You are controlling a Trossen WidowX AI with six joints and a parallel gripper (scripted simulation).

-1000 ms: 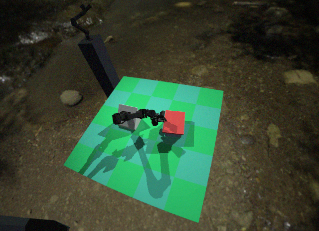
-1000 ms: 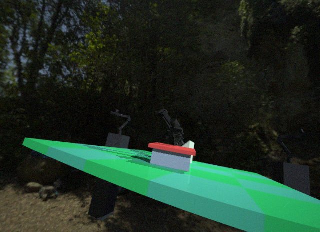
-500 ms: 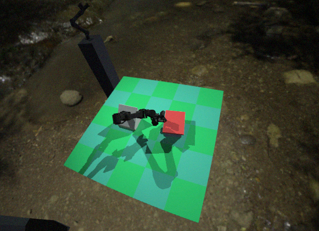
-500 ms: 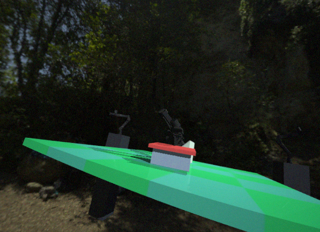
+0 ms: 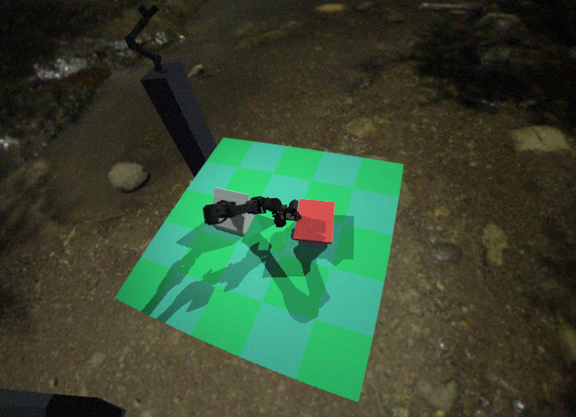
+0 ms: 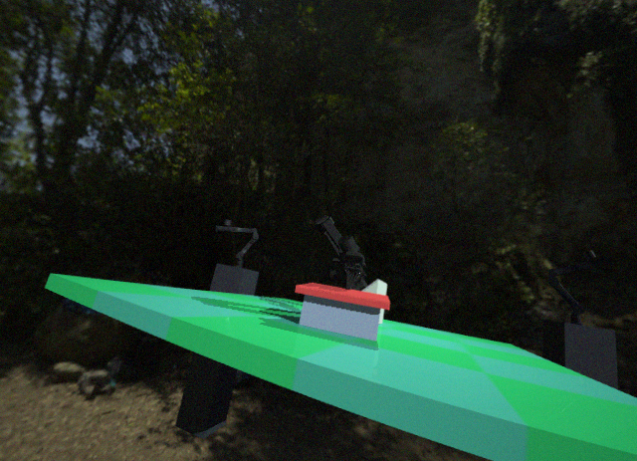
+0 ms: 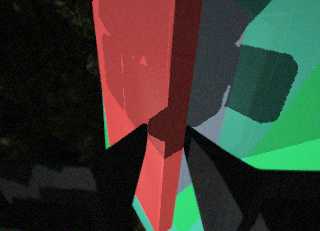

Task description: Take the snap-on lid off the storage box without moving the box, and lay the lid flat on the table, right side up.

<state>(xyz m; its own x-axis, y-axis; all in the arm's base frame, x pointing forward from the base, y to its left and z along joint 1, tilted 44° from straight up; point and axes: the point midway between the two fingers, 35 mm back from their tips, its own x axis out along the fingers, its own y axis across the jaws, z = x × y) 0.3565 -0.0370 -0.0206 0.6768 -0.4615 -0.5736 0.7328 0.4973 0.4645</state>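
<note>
Now: gripper tip 80 mm short of the red lid and 10 mm to the right of it. Also, from my gripper tip: storage box: 70 mm ahead, 50 mm below, 10 mm to the left.
</note>
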